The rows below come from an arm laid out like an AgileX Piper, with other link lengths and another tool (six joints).
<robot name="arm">
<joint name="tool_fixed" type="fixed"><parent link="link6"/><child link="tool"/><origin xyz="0.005 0.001 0.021" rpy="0.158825 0 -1.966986"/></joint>
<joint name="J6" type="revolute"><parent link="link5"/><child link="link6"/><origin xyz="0 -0.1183 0" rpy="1.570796 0 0"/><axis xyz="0 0 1"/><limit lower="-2.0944" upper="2.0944"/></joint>
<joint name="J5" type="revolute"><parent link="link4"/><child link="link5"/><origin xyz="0 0 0" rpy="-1.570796 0 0"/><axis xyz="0 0 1"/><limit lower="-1.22" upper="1.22"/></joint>
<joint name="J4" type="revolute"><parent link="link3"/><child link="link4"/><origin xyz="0.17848 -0.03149 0" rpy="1.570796 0 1.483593"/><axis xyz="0 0 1"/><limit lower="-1.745" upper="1.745"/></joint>
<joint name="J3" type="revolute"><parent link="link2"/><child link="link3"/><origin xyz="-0.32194 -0.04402 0" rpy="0 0 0"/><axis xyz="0 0 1"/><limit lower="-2.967" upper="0"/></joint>
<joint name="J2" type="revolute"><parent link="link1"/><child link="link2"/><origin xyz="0 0 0" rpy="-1.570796 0 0"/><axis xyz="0 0 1"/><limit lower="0" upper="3.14"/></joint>
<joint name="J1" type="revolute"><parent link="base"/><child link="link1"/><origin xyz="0 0 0.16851" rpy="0 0 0"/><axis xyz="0 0 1"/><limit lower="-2.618" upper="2.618"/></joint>
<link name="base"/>
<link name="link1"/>
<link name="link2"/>
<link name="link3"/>
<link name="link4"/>
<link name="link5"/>
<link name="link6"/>
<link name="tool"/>
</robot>
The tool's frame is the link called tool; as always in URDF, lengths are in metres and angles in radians.
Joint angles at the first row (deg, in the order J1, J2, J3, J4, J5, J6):
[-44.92, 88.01, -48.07, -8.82, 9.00, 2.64]
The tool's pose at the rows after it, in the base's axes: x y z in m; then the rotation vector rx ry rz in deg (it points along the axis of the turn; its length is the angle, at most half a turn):
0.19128, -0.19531, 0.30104, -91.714, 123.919, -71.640
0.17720, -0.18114, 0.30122, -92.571, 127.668, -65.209
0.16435, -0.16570, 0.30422, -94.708, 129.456, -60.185
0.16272, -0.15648, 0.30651, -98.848, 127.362, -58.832
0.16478, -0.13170, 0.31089, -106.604, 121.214, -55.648
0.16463, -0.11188, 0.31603, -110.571, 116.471, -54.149
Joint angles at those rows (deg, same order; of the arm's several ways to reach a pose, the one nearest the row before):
[-44.86, 86.29, -48.07, -6.93, 14.27, 2.64]
[-44.69, 83.82, -48.07, -5.45, 21.72, 2.01]
[-44.00, 81.02, -48.07, -4.99, 28.36, 1.38]
[-42.34, 79.76, -48.07, -5.39, 30.60, 0.00]
[-36.67, 77.29, -48.07, -5.56, 34.78, -1.49]
[-31.97, 74.94, -48.07, -5.56, 37.59, -1.38]

